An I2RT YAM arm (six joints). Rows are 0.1 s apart.
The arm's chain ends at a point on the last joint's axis. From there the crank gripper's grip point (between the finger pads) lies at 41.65 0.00 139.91 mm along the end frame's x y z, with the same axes.
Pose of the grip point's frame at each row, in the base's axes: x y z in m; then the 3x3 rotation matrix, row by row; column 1 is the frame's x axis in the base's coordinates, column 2 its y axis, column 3 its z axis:
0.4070 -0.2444 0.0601; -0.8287 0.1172 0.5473; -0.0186 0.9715 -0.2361; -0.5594 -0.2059 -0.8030
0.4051 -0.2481 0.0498; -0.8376 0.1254 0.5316; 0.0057 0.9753 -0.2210; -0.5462 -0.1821 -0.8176
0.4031 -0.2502 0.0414; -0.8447 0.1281 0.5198; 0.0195 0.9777 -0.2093; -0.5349 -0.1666 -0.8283
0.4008 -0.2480 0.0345; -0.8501 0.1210 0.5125; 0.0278 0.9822 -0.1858; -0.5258 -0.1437 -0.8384
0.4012 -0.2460 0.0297; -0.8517 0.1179 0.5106; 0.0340 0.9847 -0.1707; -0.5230 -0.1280 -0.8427
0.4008 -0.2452 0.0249; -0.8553 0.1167 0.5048; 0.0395 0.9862 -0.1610; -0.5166 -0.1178 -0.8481
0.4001 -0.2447 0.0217; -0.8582 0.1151 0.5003; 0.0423 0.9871 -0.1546; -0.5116 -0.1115 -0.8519
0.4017 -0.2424 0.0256; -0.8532 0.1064 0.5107; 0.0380 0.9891 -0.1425; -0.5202 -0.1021 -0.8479
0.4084 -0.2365 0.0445; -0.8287 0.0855 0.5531; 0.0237 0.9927 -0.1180; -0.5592 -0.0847 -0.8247
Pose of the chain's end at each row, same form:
0.3649 -0.2106 0.1957; -0.8287 0.1172 0.5473; -0.0186 0.9715 -0.2361; -0.5594 -0.2059 -0.8030
0.3656 -0.2174 0.1869; -0.8376 0.1254 0.5316; 0.0057 0.9753 -0.2210; -0.5462 -0.1821 -0.8176
0.3656 -0.2217 0.1796; -0.8447 0.1281 0.5198; 0.0195 0.9777 -0.2093; -0.5349 -0.1666 -0.8283
0.3645 -0.2232 0.1737; -0.8501 0.1210 0.5125; 0.0278 0.9822 -0.1858; -0.5258 -0.1437 -0.8384
0.3652 -0.2235 0.1694; -0.8517 0.1179 0.5106; 0.0340 0.9847 -0.1707; -0.5230 -0.1280 -0.8427
0.3658 -0.2243 0.1651; -0.8553 0.1167 0.5048; 0.0395 0.9862 -0.1610; -0.5166 -0.1178 -0.8481
0.3658 -0.2248 0.1622; -0.8582 0.1151 0.5003; 0.0423 0.9871 -0.1546; -0.5116 -0.1115 -0.8519
0.3658 -0.2240 0.1659; -0.8532 0.1064 0.5107; 0.0380 0.9891 -0.1425; -0.5202 -0.1021 -0.8479
0.3655 -0.2210 0.1832; -0.8287 0.0855 0.5531; 0.0237 0.9927 -0.1180; -0.5592 -0.0847 -0.8247

